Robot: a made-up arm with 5 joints. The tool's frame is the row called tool.
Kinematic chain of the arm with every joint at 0, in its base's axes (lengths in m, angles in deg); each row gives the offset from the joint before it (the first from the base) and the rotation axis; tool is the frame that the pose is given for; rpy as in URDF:
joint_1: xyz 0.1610 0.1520 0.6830 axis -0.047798 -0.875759 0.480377
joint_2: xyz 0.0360 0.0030 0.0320 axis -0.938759 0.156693 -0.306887
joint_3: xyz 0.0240 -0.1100 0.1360 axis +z
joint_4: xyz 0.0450 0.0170 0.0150 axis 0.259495 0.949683 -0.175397
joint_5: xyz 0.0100 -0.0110 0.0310 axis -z
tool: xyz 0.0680 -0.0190 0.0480 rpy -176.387 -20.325 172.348
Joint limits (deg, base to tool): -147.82..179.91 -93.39..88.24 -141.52..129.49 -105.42..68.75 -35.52..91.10
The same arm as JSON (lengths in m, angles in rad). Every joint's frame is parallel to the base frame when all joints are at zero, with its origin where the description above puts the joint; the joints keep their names.
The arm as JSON. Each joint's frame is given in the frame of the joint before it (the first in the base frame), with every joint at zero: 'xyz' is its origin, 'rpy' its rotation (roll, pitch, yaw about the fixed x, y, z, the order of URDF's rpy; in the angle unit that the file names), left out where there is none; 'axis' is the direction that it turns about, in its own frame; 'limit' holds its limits. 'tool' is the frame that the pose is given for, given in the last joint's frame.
{"units": {"length": "m", "angle": "rad"}, "joints": [{"name": "joint_1", "type": "revolute", "origin": {"xyz": [0.161, 0.152, 0.683]}, "axis": [-0.047798, -0.875759, 0.480377], "limit": {"lower": -2.5799, "upper": 3.14}}, {"name": "joint_2", "type": "revolute", "origin": {"xyz": [0.036, 0.003, 0.032]}, "axis": [-0.938759, 0.156693, -0.306887], "limit": {"lower": -1.63, "upper": 1.5401}}, {"name": "joint_3", "type": "revolute", "origin": {"xyz": [0.024, -0.11, 0.136]}, "axis": [0.0, 0.0, 1.0], "limit": {"lower": -2.47, "upper": 2.26}}, {"name": "joint_4", "type": "revolute", "origin": {"xyz": [0.045, 0.017, 0.015]}, "axis": [0.259495, 0.949683, -0.175397], "limit": {"lower": -1.8399, "upper": 1.1999}}, {"name": "joint_5", "type": "revolute", "origin": {"xyz": [0.01, -0.011, 0.031]}, "axis": [0.0, 0.0, -1.0], "limit": {"lower": -0.6199, "upper": 1.59}}], "tool": {"origin": {"xyz": [0.068, -0.019, 0.048], "rpy": [-3.0785, -0.3547, 3.008]}}}
